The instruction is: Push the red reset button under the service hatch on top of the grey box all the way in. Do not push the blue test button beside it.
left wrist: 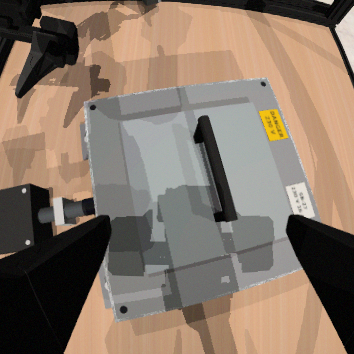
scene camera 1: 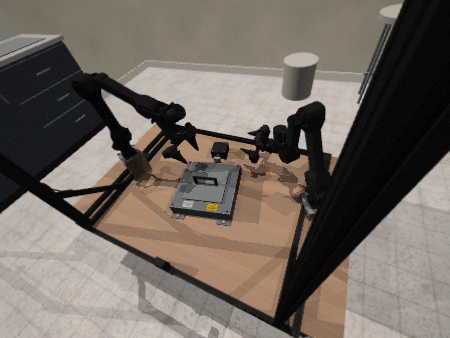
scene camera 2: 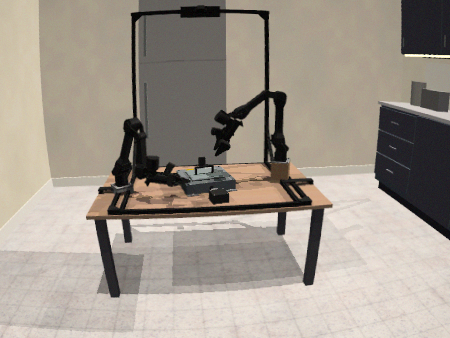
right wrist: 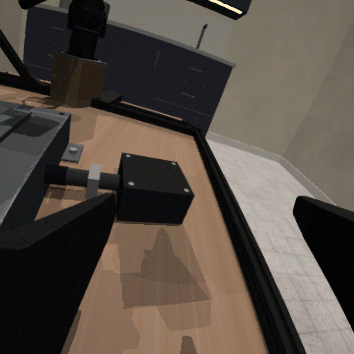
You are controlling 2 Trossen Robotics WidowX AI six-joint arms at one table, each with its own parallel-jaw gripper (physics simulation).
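The grey box (scene camera 1: 235, 187) (scene camera 2: 210, 187) (left wrist: 102, 170) (right wrist: 25, 172) sits on the table. The service hatch (scene camera 1: 197, 194) (left wrist: 250, 155) lies flat and closed on its top, with a black bar handle (scene camera 1: 205, 179) (scene camera 2: 204, 170) (left wrist: 218, 172). The red reset button and blue test button do not show; the hatch hides what is under it. My left gripper (scene camera 1: 192, 155) (scene camera 2: 218, 151) (left wrist: 199, 223) is open and empty, above the box, with its wrist view looking down on the hatch. My right gripper (scene camera 1: 245, 142) (right wrist: 206, 203) is open and empty, beyond the box's back right corner in scene camera 1.
A black block (scene camera 1: 220, 149) (scene camera 2: 219, 196) (left wrist: 20, 215) (right wrist: 155, 200) stands behind the box in scene camera 1, joined to it by a short dark connector (left wrist: 75, 207) (right wrist: 75, 177). Black frame rails (scene camera 1: 230, 300) (scene camera 2: 210, 210) run along the table (scene camera 1: 200, 265) edges.
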